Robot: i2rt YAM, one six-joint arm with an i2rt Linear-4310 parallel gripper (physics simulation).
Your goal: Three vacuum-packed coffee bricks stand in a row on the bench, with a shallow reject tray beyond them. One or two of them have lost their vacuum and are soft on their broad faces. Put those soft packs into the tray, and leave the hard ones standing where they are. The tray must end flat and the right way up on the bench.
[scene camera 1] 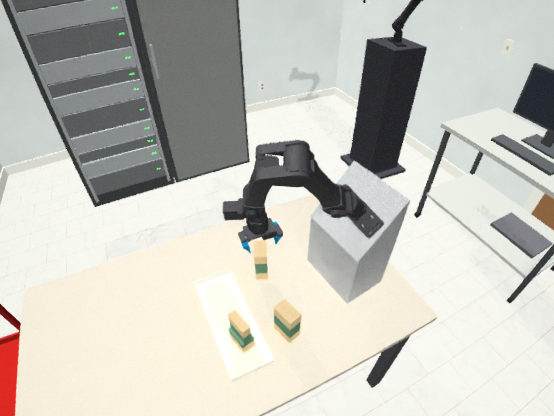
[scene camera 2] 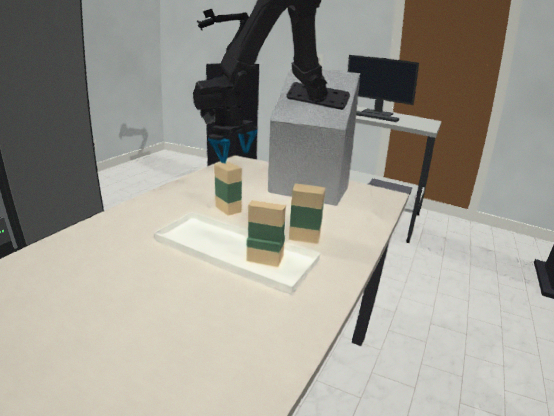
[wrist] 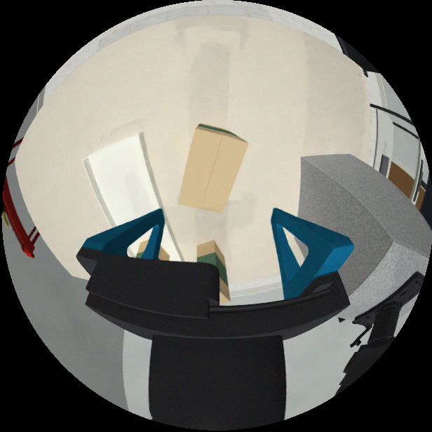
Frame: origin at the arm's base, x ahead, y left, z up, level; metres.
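Seen in the pictures: gripper, fingertip midpoint: (scene camera 1: 263, 247) (scene camera 2: 234, 157); arm's base, origin of the base link: (scene camera 1: 357, 210) (scene camera 2: 318, 96).
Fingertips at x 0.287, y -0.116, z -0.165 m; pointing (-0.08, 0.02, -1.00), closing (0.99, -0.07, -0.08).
Note:
Offsets run from my fingertips to a thing's top centre. Level surfaces: height alone.
My gripper (scene camera 1: 262, 242) (scene camera 2: 234, 150) (wrist: 217, 213) is open and empty, above the far brick. That far coffee brick {dx +0.003, dy -0.024, dz -0.028 m} (scene camera 1: 261, 260) (scene camera 2: 228, 189) (wrist: 213, 169), tan with a green band, stands upright on the bench, apart from the tray. A second brick {dx +0.022, dy +0.246, dz -0.028 m} (scene camera 1: 287, 320) (scene camera 2: 306, 214) (wrist: 214, 256) stands upright on the bench beside the tray's near end. A third brick {dx +0.172, dy +0.217, dz -0.025 m} (scene camera 1: 241, 331) (scene camera 2: 266, 233) stands upright inside the tray; it is partly hidden behind a finger in the wrist view. The white tray {dx +0.182, dy +0.129, dz -0.147 m} (scene camera 1: 210, 310) (scene camera 2: 200, 260) (wrist: 152, 187) lies flat, right way up. Softness cannot be told by sight.
A grey block (scene camera 1: 356, 235) (scene camera 2: 312, 155) (wrist: 345, 215) carries the arm's base and stands on the bench {dz -0.169 m} (scene camera 1: 125, 325) (scene camera 2: 150, 340) (wrist: 270, 100) to the side of the bricks. A server rack (scene camera 1: 172, 120) stands beyond the bench, and a desk with a monitor (scene camera 2: 382, 82) stands behind the block.

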